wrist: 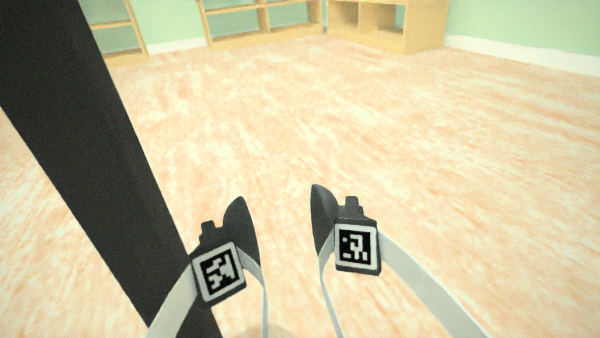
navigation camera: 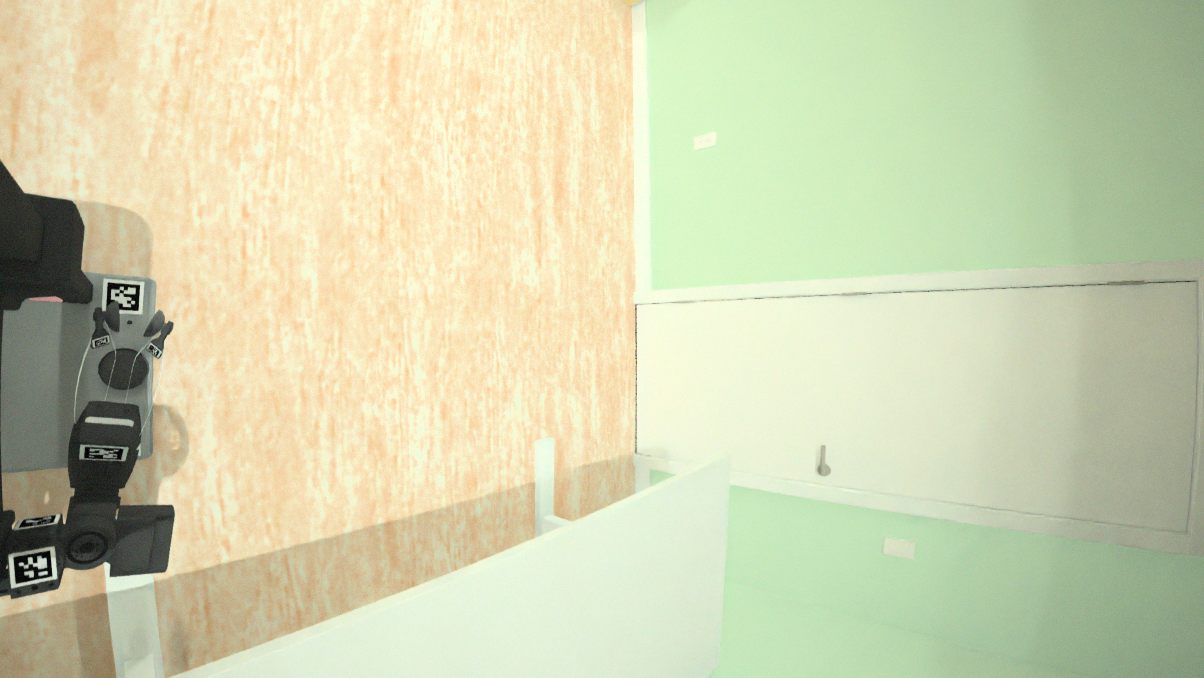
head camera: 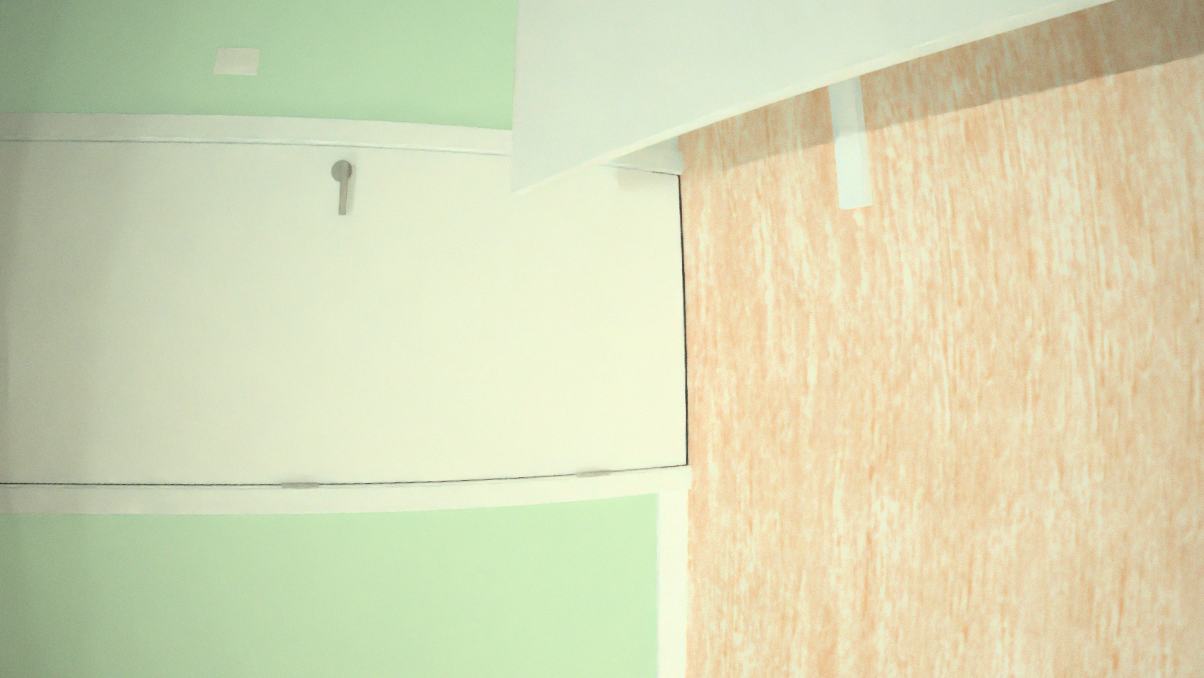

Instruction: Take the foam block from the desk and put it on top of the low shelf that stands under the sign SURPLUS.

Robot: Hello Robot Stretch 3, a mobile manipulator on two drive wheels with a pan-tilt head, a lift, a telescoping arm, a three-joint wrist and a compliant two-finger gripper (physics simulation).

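Where they show: gripper, fingertip midpoint: (wrist: 281, 215) (navigation camera: 138, 306); robot's base at its link origin: (navigation camera: 123, 365).
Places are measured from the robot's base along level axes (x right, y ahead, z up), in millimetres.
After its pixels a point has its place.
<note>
The desk's white top (head camera: 716, 67) {x 335, y 794, z 720 mm} (navigation camera: 547, 597) {x 386, y 548, z 720 mm} reaches in at the upper edge of the head view and along the bottom of the navigation view. The foam block does not show in the current views. My gripper (navigation camera: 134, 313) {x -98, y 21, z 464 mm} (wrist: 281, 215) {x -98, y 21, z 464 mm} is open and empty, with floor showing between its fingers; in the navigation view it hangs over my base, apart from the desk. Light wood shelf units stand far off in the wrist view: one at the right (wrist: 425, 30) {x -1946, y 1613, z 142 mm}, one in the middle (wrist: 265, 37) {x -3285, y 719, z 51 mm}, one at the left (wrist: 125, 60) {x -3244, y -625, z 46 mm}. Their tops are cut off and no SURPLUS sign shows.
A closed white door (head camera: 379, 311) {x 97, y 1895, z 817 mm} (navigation camera: 909, 404) {x 130, y 1896, z 1227 mm} stands in the green wall (head camera: 337, 589) {x -540, y 1891, z 954 mm} (navigation camera: 884, 151) {x -839, y 1882, z 1162 mm} beyond the desk's end. A white desk foot (head camera: 852, 160) (navigation camera: 545, 475) sticks out over the floor; another foot (navigation camera: 133, 610) is near my wrist. My black mast (wrist: 95, 150) {x -116, y -60, z 521 mm} crosses the wrist view's left side.
</note>
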